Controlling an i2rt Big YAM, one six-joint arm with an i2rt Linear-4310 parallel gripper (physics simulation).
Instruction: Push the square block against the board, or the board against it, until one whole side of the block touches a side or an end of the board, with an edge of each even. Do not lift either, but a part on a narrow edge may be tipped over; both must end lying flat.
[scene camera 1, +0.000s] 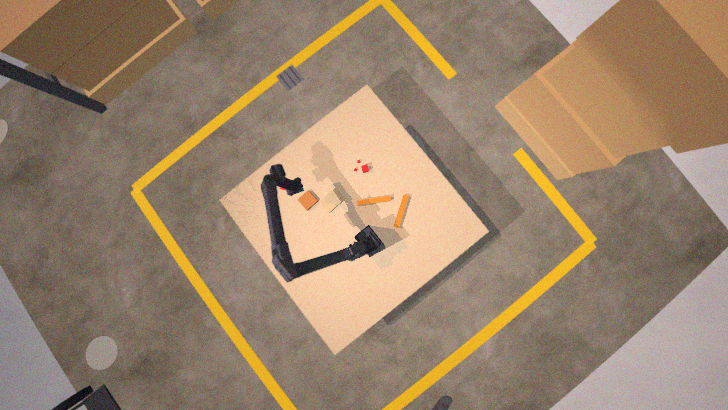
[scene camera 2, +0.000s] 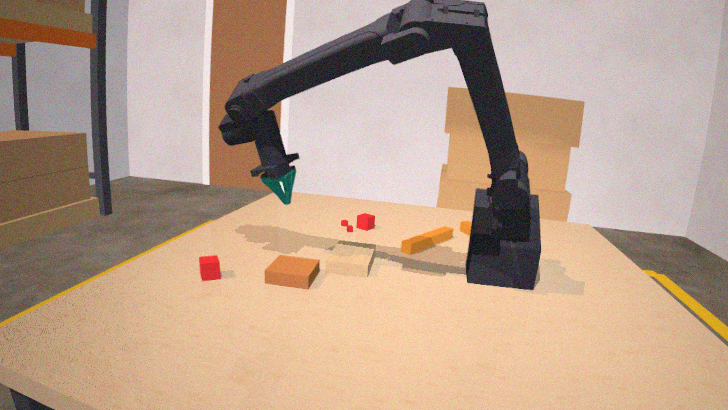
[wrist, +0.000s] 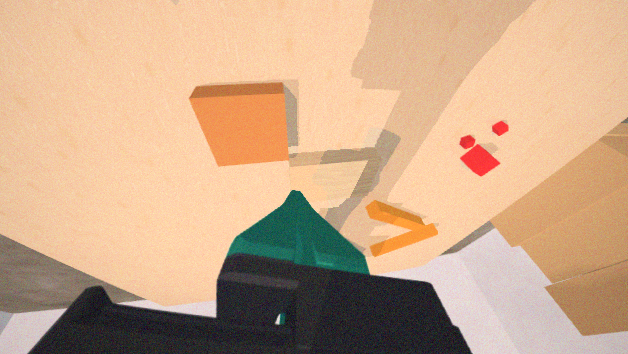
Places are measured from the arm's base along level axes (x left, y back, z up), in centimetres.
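Pixels of known places: gripper, fingertip midpoint: (scene camera 1: 303, 189) (scene camera 2: 287, 204) (wrist: 294, 197); arm's base at its link origin: (scene camera 1: 370, 242) (scene camera 2: 508, 214).
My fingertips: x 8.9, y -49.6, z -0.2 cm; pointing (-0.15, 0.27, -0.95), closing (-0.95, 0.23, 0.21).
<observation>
For each thing: its top centre in the pictures, then the offset to it from my fingertips.
- orange-brown square block at its top centre: (wrist: 247, 134) (scene camera 2: 293, 265) (scene camera 1: 307, 200) dx +4.5, dy +2.9, dz -12.3 cm
- pale wooden board at its top centre: (wrist: 334, 183) (scene camera 2: 352, 252) (scene camera 1: 332, 200) dx -7.6, dy +13.9, dz -12.3 cm
The orange-brown square block (scene camera 1: 307, 200) (scene camera 2: 291, 271) (wrist: 242, 127) lies flat on the table. The pale wooden board (scene camera 1: 332, 199) (scene camera 2: 350, 252) (wrist: 327, 181) also lies flat, beside the block on the robot base's side, and partly shaded. In the wrist view a block corner is close to the board's near-left side, and the two are offset along it. Scene camera 2 shows a narrow gap between them; contact at the corner cannot be told. My gripper (scene camera 1: 300, 189) (scene camera 2: 287, 203) (wrist: 294, 197) is shut and empty, raised above the table and clear of both parts.
A red cube (scene camera 1: 282, 188) (scene camera 2: 209, 267) stands beyond the block's other side. Another red cube (scene camera 1: 364, 168) (scene camera 2: 365, 222) (wrist: 480, 160) stands with two tiny red cubes. Two orange bars (scene camera 1: 374, 200) (scene camera 1: 401, 210) (scene camera 2: 426, 240) (wrist: 404, 241) lie between the board and the table edge.
</observation>
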